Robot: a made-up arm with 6 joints. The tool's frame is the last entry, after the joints.
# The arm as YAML. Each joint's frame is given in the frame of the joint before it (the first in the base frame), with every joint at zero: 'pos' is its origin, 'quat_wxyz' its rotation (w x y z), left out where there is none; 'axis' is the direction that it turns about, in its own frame. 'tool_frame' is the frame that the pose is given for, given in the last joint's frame.
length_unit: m
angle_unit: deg
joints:
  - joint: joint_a
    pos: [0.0, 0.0, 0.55]
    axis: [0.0, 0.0, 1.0]
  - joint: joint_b
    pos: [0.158, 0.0, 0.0]
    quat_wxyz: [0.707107, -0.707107, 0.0, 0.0]
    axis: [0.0, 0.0, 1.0]
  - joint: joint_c
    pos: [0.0, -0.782, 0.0]
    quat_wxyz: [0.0, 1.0, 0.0, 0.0]
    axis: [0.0, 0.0, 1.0]
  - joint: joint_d
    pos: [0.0, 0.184, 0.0]
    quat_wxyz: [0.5, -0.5, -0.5, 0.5]
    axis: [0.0, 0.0, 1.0]
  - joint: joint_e
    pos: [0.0, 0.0, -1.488]
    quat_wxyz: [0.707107, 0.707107, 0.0, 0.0]
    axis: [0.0, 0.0, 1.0]
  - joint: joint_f
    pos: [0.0, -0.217, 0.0]
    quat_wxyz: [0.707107, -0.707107, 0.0, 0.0]
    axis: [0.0, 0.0, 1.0]
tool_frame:
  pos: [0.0, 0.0, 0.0]
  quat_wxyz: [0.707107, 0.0, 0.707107, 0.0]
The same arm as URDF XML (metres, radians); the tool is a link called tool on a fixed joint. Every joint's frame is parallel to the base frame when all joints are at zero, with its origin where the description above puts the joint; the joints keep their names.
<robot name="arm">
  <joint name="joint_a" type="continuous">
    <parent link="base"/>
    <child link="link1"/>
    <origin xyz="0.0000 0.0000 0.5500" rpy="0.0000 0.0000 0.0000"/>
    <axis xyz="0 0 1"/>
  </joint>
  <joint name="joint_b" type="continuous">
    <parent link="link1"/>
    <child link="link2"/>
    <origin xyz="0.1580 0.0000 0.0000" rpy="0.0000 0.0000 0.0000"/>
    <axis xyz="0 1 0"/>
  </joint>
  <joint name="joint_c" type="continuous">
    <parent link="link2"/>
    <child link="link3"/>
    <origin xyz="0.0000 0.0000 0.7820" rpy="0.0000 0.0000 0.0000"/>
    <axis xyz="0 -1 0"/>
  </joint>
  <joint name="joint_d" type="continuous">
    <parent link="link3"/>
    <child link="link4"/>
    <origin xyz="0.0000 0.0000 0.1840" rpy="0.0000 0.0000 0.0000"/>
    <axis xyz="-1 0 0"/>
  </joint>
  <joint name="joint_e" type="continuous">
    <parent link="link4"/>
    <child link="link5"/>
    <origin xyz="1.4880 0.0000 0.0000" rpy="0.0000 0.0000 0.0000"/>
    <axis xyz="0 -1 0"/>
  </joint>
  <joint name="joint_f" type="continuous">
    <parent link="link5"/>
    <child link="link6"/>
    <origin xyz="0.2170 0.0000 0.0000" rpy="0.0000 0.0000 0.0000"/>
    <axis xyz="-1 0 0"/>
  </joint>
  <joint name="tool_joint" type="fixed">
    <parent link="link6"/>
    <child link="tool"/>
    <origin xyz="0.0000 0.0000 0.0000" rpy="0.0000 0.0000 0.0000"/>
  </joint>
  <link name="base"/>
  <link name="link1"/>
  <link name="link2"/>
  <link name="link3"/>
  <link name="link4"/>
  <link name="link5"/>
  <link name="link6"/>
  <link name="tool"/>
</robot>

